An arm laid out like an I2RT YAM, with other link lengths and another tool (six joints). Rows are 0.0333 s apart.
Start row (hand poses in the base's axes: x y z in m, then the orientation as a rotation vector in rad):
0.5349 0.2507 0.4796 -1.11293 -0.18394 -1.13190
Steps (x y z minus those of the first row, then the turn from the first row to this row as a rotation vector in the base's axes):
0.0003 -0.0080 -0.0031 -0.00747 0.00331 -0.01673
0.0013 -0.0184 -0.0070 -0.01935 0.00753 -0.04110
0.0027 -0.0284 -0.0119 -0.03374 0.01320 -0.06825
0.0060 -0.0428 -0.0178 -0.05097 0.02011 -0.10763
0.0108 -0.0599 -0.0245 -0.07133 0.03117 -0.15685
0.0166 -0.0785 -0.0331 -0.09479 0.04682 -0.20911
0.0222 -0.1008 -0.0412 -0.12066 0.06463 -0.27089
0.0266 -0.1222 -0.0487 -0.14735 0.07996 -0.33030
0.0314 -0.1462 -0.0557 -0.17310 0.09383 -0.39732
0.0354 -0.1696 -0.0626 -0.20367 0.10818 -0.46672
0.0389 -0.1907 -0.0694 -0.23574 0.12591 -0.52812
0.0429 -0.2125 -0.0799 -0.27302 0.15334 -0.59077
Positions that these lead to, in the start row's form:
0.5352 0.2427 0.4765 -1.12473 -0.17669 -1.14500
0.5362 0.2323 0.4726 -1.14244 -0.16710 -1.16444
0.5376 0.2223 0.4677 -1.16372 -0.15623 -1.18553
0.5409 0.2079 0.4618 -1.19055 -0.13914 -1.21679
0.5457 0.1908 0.4551 -1.22424 -0.11482 -1.25435
0.5515 0.1722 0.4465 -1.26370 -0.08647 -1.29178
0.5571 0.1499 0.4384 -1.30808 -0.05173 -1.33620
0.5615 0.1285 0.4309 -1.35123 -0.02016 -1.37984
0.5663 0.1045 0.4239 -1.39372 0.01603 -1.43095
0.5703 0.0811 0.4170 -1.44104 0.05208 -1.48373
0.5738 0.0600 0.4102 -1.49020 0.08599 -1.52702
0.5778 0.0382 0.3997 -1.54971 0.12665 -1.56469

